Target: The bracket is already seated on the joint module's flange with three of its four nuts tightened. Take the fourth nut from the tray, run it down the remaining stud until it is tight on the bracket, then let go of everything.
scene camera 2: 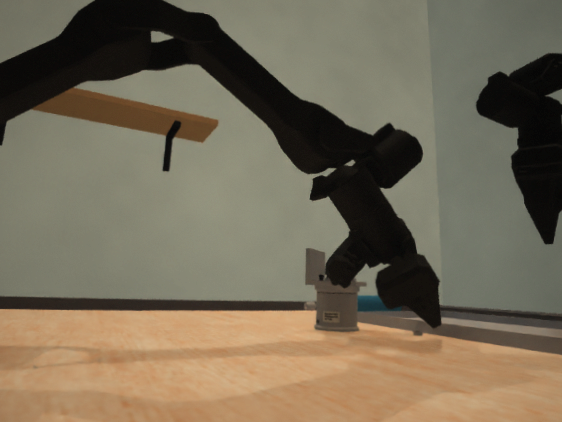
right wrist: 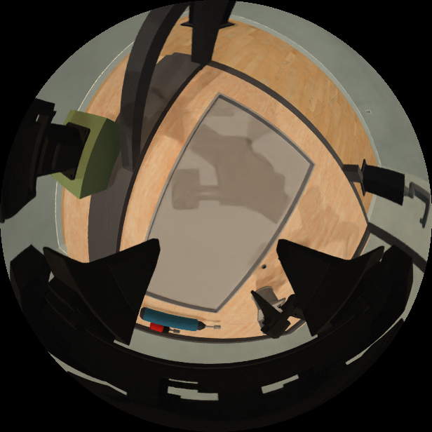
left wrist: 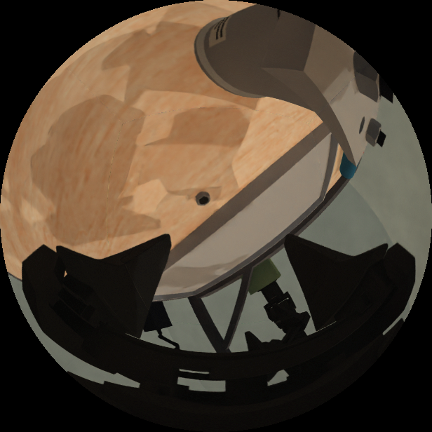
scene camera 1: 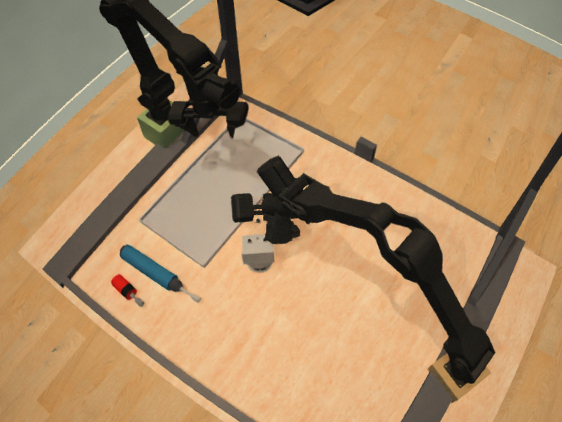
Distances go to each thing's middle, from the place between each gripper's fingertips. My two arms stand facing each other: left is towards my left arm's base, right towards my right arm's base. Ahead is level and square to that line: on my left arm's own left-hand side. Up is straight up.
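Labels:
Grey joint module (scene camera 2: 336, 307): my left hand 80 mm short of it, 100 mm to the right of it. From my left hand: blue screwdriver (scene camera 1: 168, 280), 20 mm below, 270 mm ahead, 40 mm to the right; grey tray (scene camera 1: 196, 214), 30 mm below, 10 mm behind, 120 mm to the right; grey bracket (scene camera 1: 258, 251), 50 mm above, 80 mm ahead, 100 mm to the left. Blue screwdriver, by its middle, nearer to my left hand than to my right hand.
From my right hand: grey tray, 13 cm below, 3 cm ahead, 5 cm to the left; blue screwdriver, 11 cm below, 32 cm ahead, 13 cm to the left; grey bracket, 5 cm below, 12 cm ahead, 27 cm to the left; grey joint module, 10 cm below, 12 cm ahead, 27 cm to the left. Grey tray nearest to my right hand of the things named here, going by their middles.

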